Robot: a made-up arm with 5 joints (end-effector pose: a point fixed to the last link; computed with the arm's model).
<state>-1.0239 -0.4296 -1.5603 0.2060 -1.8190</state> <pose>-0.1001 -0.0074 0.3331 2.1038 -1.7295 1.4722</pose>
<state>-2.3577 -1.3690 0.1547 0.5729 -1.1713</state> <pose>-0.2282 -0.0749 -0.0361 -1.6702 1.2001 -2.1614</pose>
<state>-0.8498 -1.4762 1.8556 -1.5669 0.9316</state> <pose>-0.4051 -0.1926 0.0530 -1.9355 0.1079 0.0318</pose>
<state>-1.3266 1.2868 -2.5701 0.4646 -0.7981</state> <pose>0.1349 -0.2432 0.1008 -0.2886 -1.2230 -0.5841</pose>
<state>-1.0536 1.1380 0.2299 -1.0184 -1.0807</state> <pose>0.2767 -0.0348 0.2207 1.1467 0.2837 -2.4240</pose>
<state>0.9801 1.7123 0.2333 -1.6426 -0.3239</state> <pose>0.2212 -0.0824 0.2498 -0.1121 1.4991 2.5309</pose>
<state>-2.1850 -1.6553 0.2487 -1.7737 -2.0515</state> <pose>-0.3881 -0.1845 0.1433 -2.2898 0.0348 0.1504</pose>
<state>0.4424 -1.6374 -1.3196 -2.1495 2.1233</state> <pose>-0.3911 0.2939 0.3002 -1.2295 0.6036 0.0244</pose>
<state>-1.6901 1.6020 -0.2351 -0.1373 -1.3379</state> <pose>0.1969 -0.1294 0.1115 1.8617 0.1380 -2.2346</pose>
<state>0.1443 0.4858 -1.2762 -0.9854 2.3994</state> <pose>0.1530 0.2379 0.1995 -1.3845 0.6303 -1.9818</pose>
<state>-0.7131 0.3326 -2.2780 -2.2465 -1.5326</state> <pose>-0.1049 -0.0599 0.6034 -0.9806 1.4723 0.3689</pose>
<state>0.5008 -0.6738 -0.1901 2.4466 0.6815</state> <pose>0.0944 0.1981 0.0494 0.2061 0.4605 -3.0355</pose>
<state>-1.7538 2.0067 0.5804 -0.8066 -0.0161</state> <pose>0.2520 -0.0315 -0.0041 -0.6908 -2.7024 1.3293</pose>
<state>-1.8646 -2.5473 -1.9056 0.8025 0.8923</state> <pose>-0.2479 -0.2421 0.0794 -1.3600 1.7289 1.0497</pose>
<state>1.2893 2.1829 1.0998 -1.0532 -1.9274</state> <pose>0.2051 0.0741 0.2603 -0.7368 2.5266 1.1915</pose>
